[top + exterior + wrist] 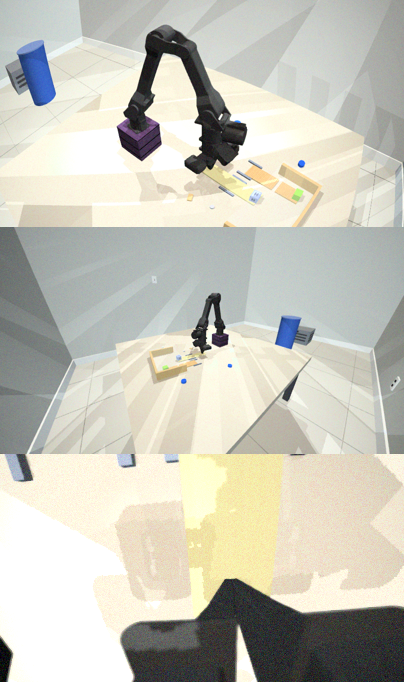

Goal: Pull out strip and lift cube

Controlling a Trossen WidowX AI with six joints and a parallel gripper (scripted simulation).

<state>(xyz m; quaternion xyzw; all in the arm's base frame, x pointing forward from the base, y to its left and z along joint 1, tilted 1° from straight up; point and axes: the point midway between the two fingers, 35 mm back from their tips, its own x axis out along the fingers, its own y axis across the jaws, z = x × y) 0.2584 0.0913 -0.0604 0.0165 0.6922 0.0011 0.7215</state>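
The light blue cube is 20 cm ahead of my gripper tip, 1 cm to the right of it and 1 cm above it. Round my gripper tip: yellow chip: 3 cm ahead, 14 cm to the right.
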